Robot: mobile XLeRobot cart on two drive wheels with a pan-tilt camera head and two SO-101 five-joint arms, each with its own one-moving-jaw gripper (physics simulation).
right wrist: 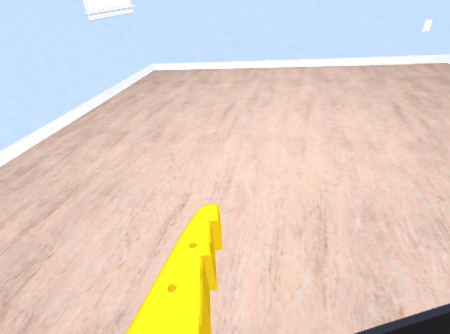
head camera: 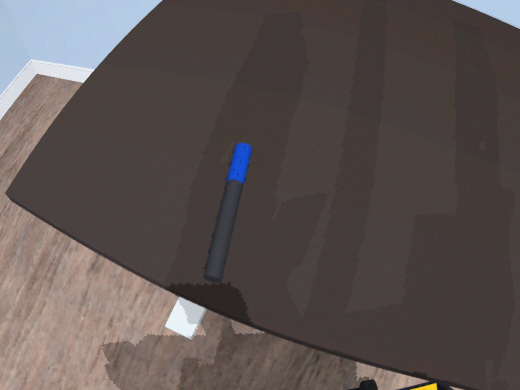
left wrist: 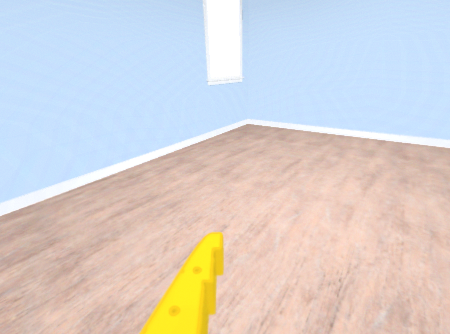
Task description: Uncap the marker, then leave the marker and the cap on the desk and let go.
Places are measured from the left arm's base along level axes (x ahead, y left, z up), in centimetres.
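Where they show: left hand, tool point: (left wrist: 222, 247); right hand, tool point: (right wrist: 220, 220).
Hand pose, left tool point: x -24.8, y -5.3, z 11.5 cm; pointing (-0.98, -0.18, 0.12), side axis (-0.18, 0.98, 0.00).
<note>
After its pixels a point has its place.
The marker has a dark grey body (head camera: 223, 230) {x 27.0, y -11.5, z -3.6 cm} and lies on the dark desk (head camera: 125, 165) {x 37.9, y 1.1, z -5.5 cm}, left of the middle in the head view, its rear end near the desk's front edge. The blue cap (head camera: 240, 163) {x 35.1, y -13.7, z -3.5 cm} sits on its far end, pointing away from me. My left gripper (left wrist: 222, 240) is open: one notched yellow jaw shows in the left wrist view, over floor, away from the marker. My right gripper (right wrist: 220, 212) {x -24.5, y -27.3, z 10.6 cm} is open too, one notched jaw showing over floor in the right wrist view. Neither gripper touches the marker or the cap.
The desk's front edge runs from the left down to the lower right in the head view. A white desk foot (head camera: 184, 319) shows below it. A yellow and black arm part (head camera: 417, 387) {x 6.4, y -28.9, z -0.5 cm} shows at the bottom right. Both wrist views face wooden floor and blue walls.
</note>
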